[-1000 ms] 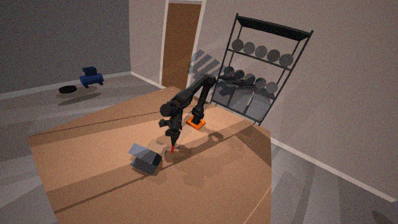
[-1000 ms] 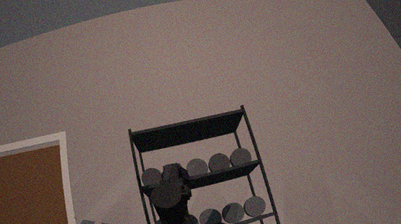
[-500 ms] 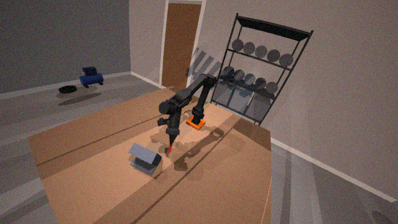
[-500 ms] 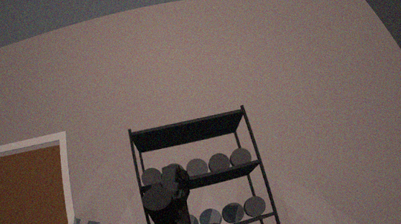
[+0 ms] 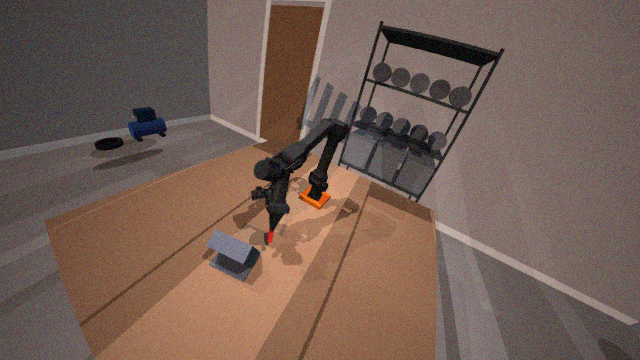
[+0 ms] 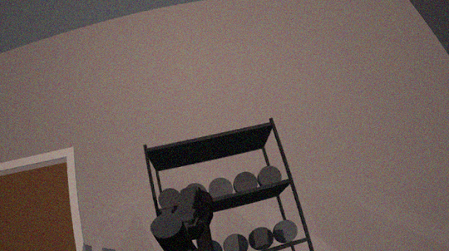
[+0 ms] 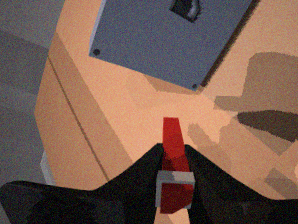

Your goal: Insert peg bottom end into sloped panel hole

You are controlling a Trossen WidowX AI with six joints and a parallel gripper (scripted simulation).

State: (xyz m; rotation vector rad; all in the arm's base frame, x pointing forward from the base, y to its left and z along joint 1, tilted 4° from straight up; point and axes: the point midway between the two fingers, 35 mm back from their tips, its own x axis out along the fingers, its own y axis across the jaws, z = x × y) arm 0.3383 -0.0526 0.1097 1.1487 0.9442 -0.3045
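The dark grey sloped panel is 9 cm ahead of my gripper tip, 8 cm to the right of it and 4 cm below it. From my gripper tip the other things lie so: red peg: 1 cm behind, 1 cm above.
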